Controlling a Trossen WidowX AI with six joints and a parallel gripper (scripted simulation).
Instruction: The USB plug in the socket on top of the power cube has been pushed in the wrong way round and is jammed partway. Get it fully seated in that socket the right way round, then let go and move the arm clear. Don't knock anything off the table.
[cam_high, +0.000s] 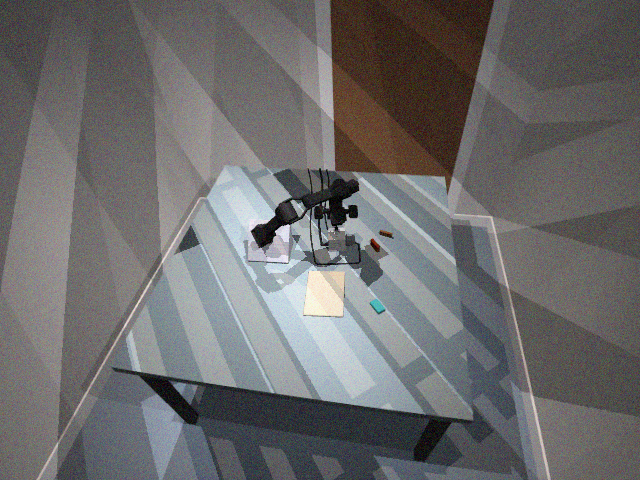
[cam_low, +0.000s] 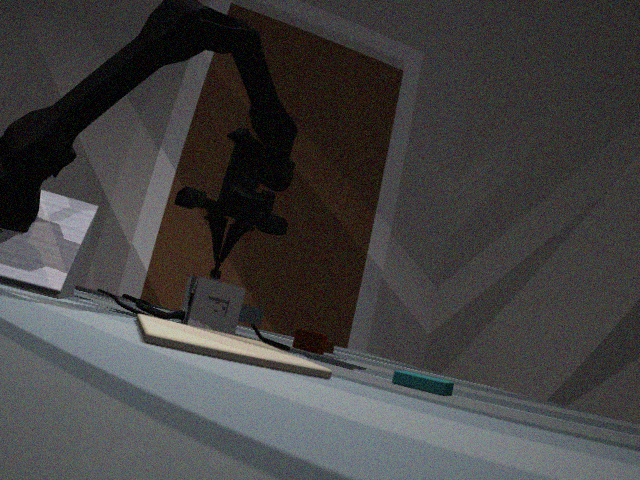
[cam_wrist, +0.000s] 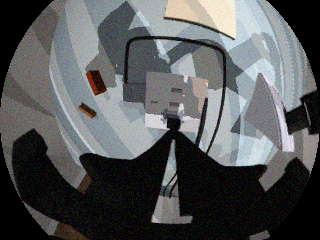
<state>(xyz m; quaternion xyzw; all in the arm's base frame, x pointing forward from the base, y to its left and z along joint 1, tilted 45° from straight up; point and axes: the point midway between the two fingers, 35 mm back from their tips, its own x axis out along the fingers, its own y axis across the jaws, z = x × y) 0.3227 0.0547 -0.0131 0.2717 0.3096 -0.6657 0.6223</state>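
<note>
My gripper tip is now 2 cm above the dark usb plug. Round my gripper tip: red block (18 cm ahead, 4 cm to the right, 9 cm below); then teal block (17 cm ahead, 36 cm to the right, 10 cm below); then tan flat board (5 cm behind, 30 cm to the right, 11 cm below).
</note>
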